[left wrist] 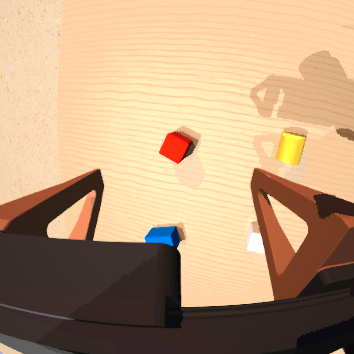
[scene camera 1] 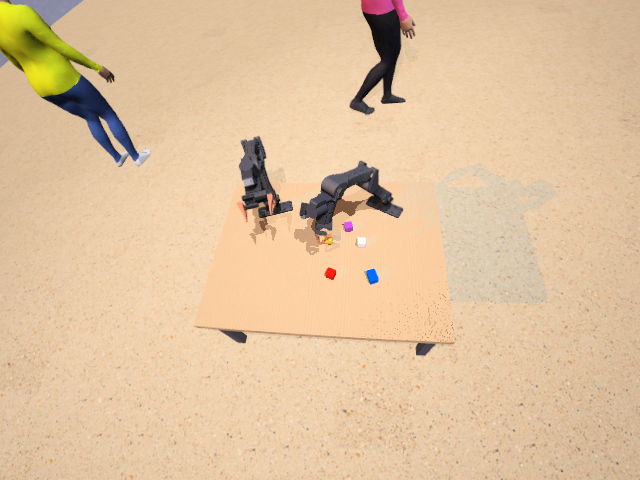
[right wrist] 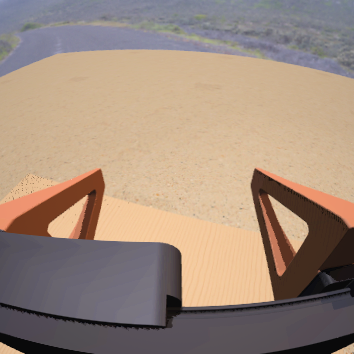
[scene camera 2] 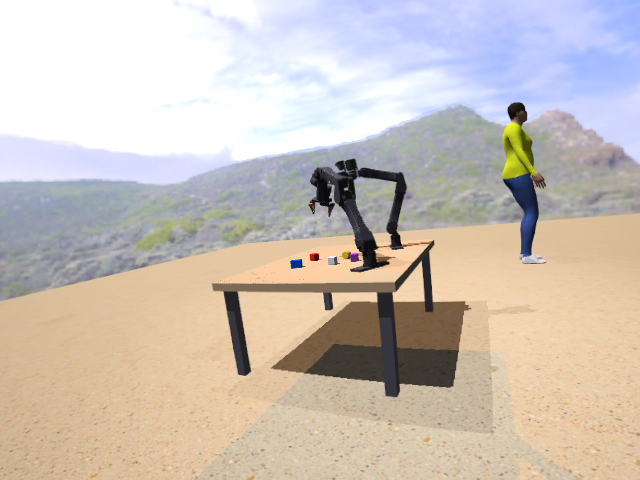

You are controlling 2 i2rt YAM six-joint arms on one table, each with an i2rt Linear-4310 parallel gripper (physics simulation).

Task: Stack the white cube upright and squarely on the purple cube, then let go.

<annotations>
my left gripper: open, holds nothing
my right gripper: open, holds nothing
a yellow cube [left wrist: 290,146]: on the table
</annotations>
